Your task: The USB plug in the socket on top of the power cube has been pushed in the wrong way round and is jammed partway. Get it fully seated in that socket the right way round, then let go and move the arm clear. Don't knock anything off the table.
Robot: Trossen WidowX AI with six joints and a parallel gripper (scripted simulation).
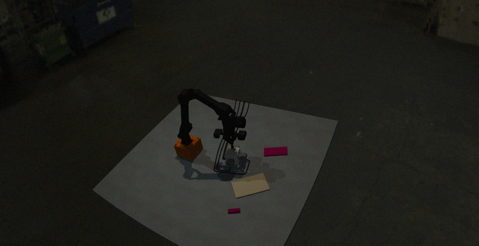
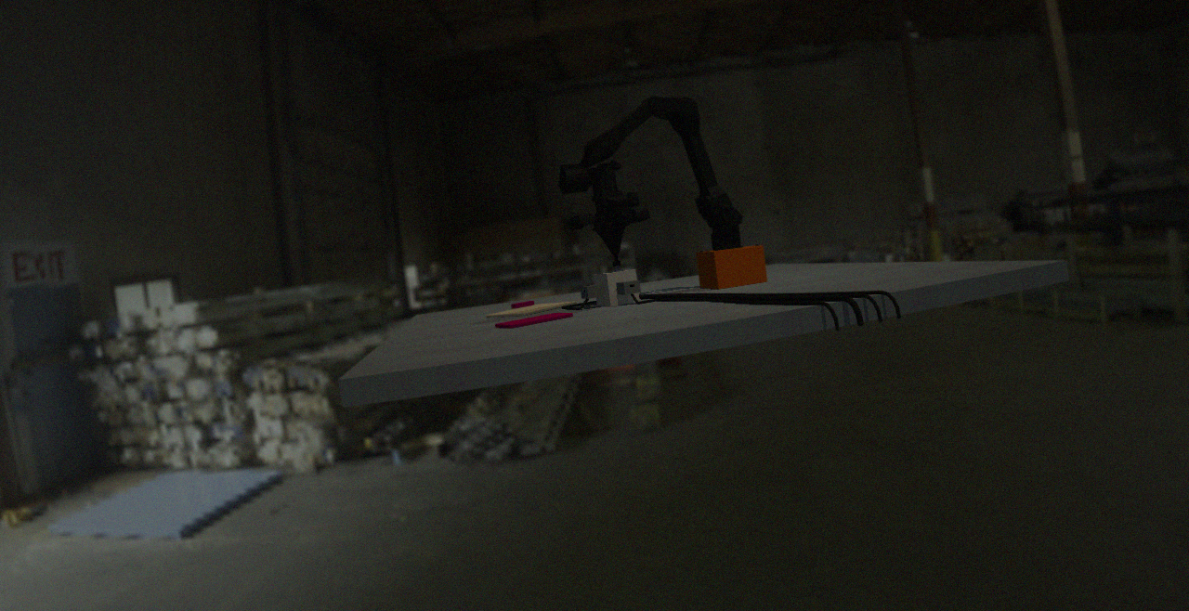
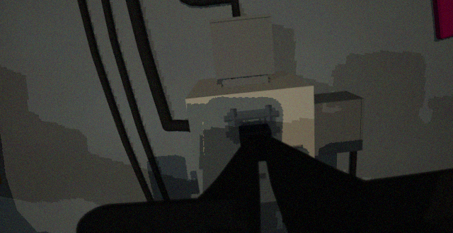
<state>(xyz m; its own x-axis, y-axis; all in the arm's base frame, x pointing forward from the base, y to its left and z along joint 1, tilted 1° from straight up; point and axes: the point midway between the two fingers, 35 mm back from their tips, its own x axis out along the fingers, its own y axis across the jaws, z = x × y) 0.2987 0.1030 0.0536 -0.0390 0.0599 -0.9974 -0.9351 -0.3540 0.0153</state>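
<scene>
The dark USB plug is 2 cm below my gripper tip. The rest, counted from my gripper tip: beige card (22 cm ahead, 15 cm to the right, 11 cm below); then magenta block (20 cm ahead, 17 cm to the left, 11 cm below); then USB socket (5 cm below).
</scene>
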